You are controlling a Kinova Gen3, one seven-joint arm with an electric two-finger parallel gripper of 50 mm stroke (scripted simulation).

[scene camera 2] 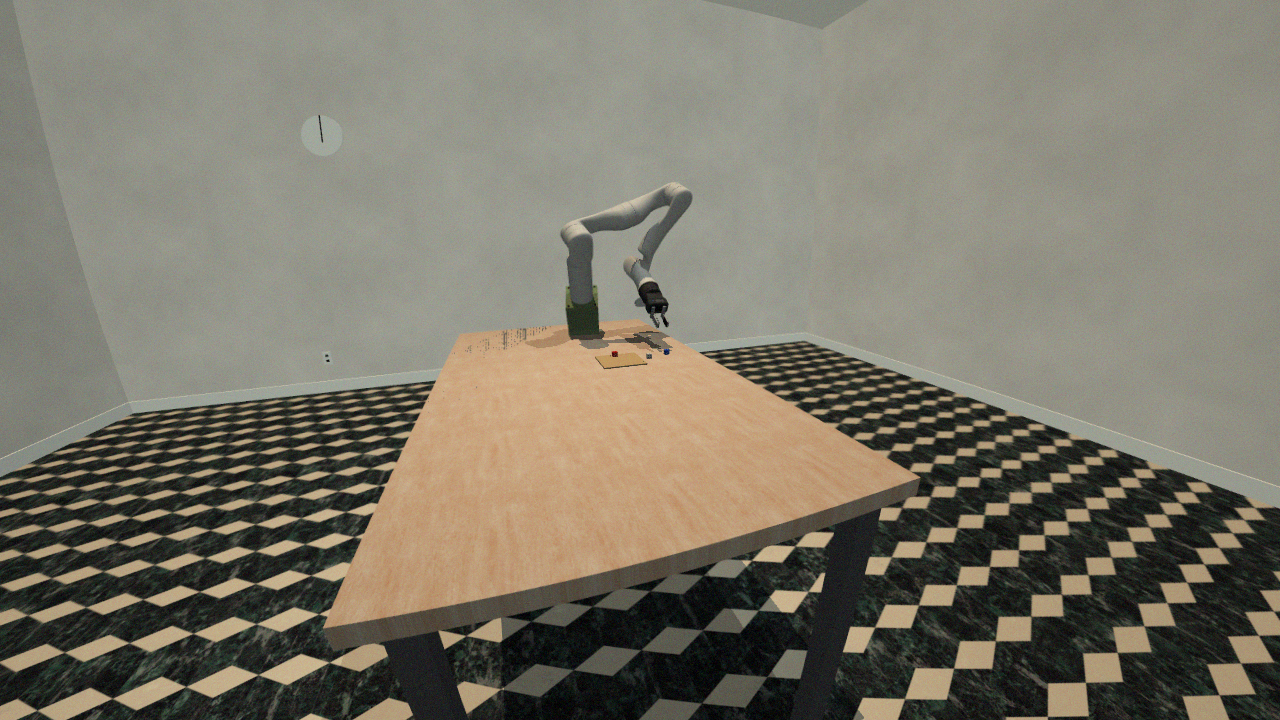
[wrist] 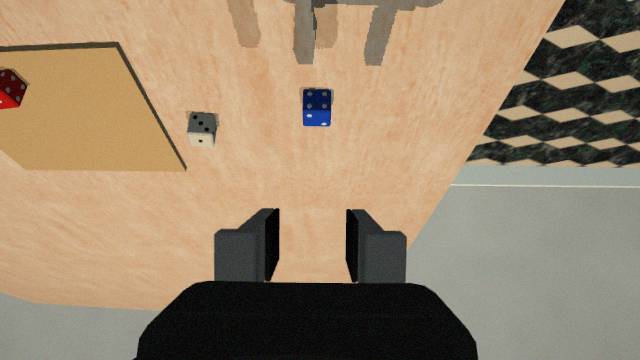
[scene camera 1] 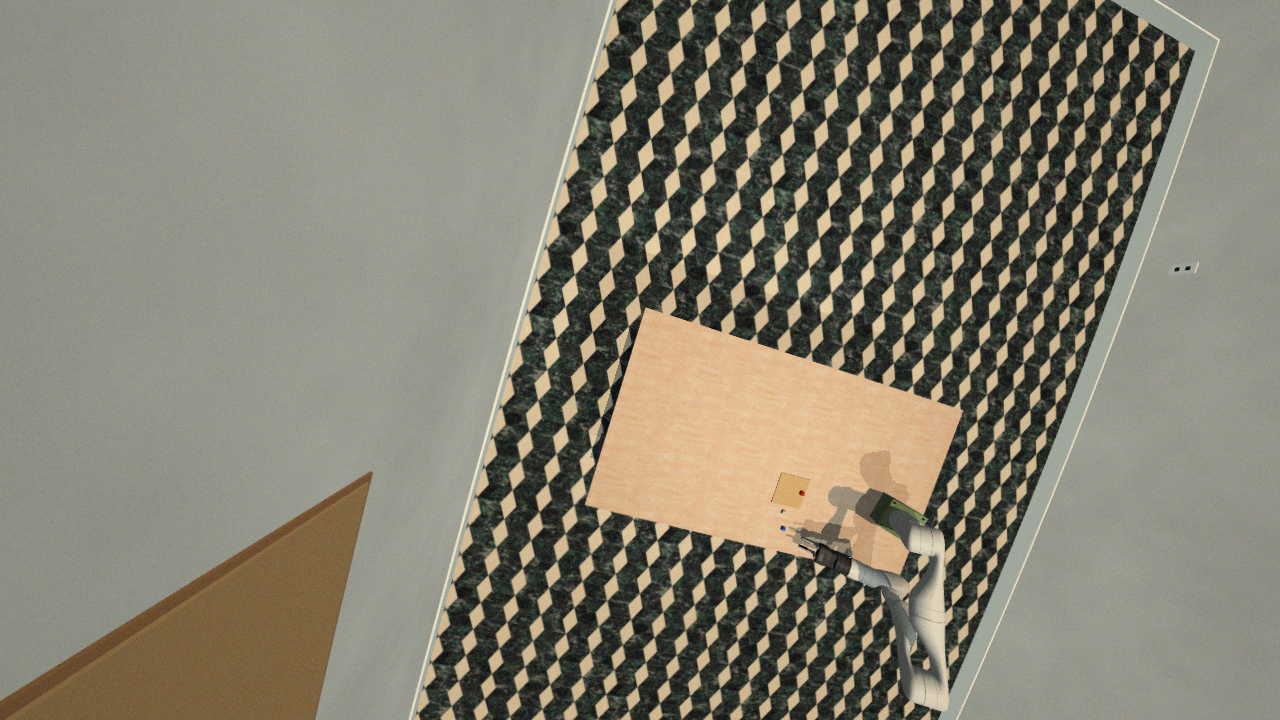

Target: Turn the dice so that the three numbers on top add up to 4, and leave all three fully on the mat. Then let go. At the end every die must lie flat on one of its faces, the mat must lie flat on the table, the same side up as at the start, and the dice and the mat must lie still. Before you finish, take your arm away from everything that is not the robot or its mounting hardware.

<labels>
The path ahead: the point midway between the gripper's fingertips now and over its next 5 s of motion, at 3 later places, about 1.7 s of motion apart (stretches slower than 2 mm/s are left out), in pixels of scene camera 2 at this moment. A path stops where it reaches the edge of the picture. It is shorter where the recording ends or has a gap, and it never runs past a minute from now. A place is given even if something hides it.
My gripper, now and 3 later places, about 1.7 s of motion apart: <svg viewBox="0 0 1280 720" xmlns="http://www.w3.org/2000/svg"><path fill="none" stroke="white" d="M662 325L663 324L666 318L666 333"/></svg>
</labels>
